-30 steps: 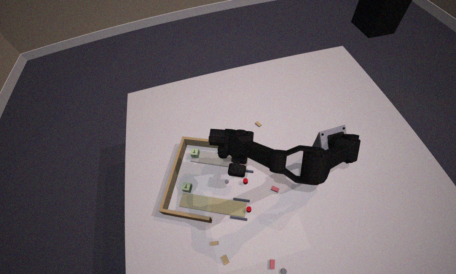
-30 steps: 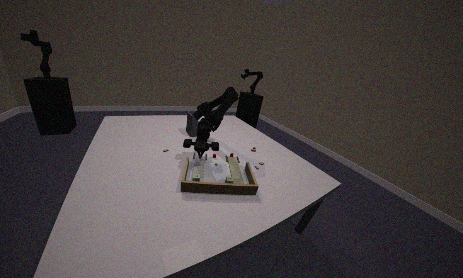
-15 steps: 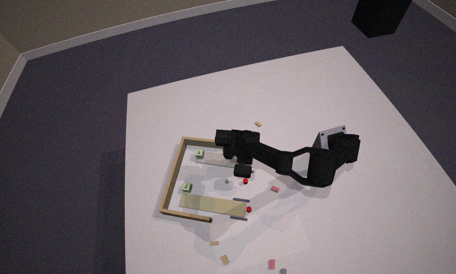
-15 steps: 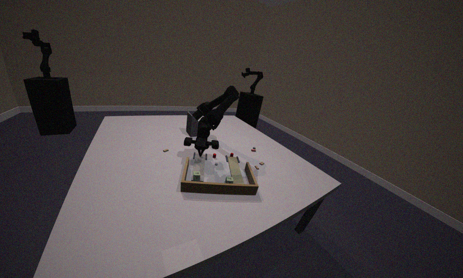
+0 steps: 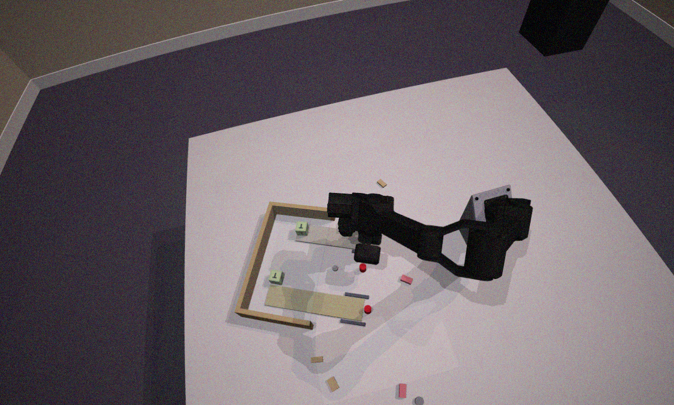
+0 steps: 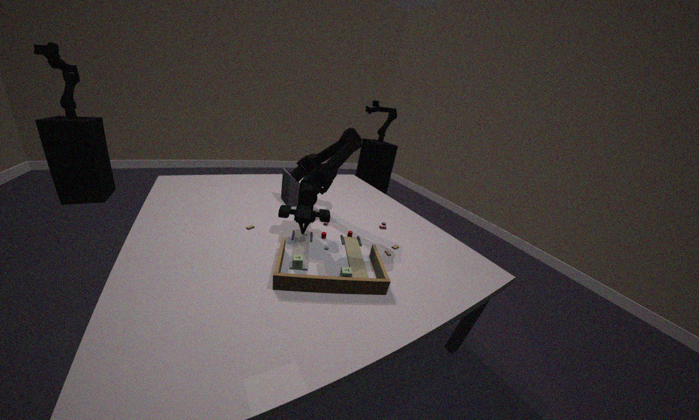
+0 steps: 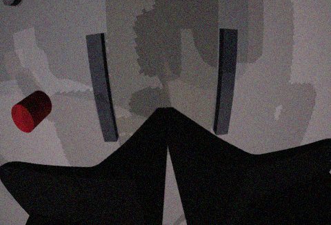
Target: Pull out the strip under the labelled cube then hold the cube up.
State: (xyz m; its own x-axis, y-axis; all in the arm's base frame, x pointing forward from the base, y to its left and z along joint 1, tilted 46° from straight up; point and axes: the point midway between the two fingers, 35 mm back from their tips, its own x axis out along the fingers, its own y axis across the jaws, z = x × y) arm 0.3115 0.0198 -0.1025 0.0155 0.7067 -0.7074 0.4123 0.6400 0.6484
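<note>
The grey disc is 110 mm ahead of my gripper tip and 50 mm to the left of it.
</note>
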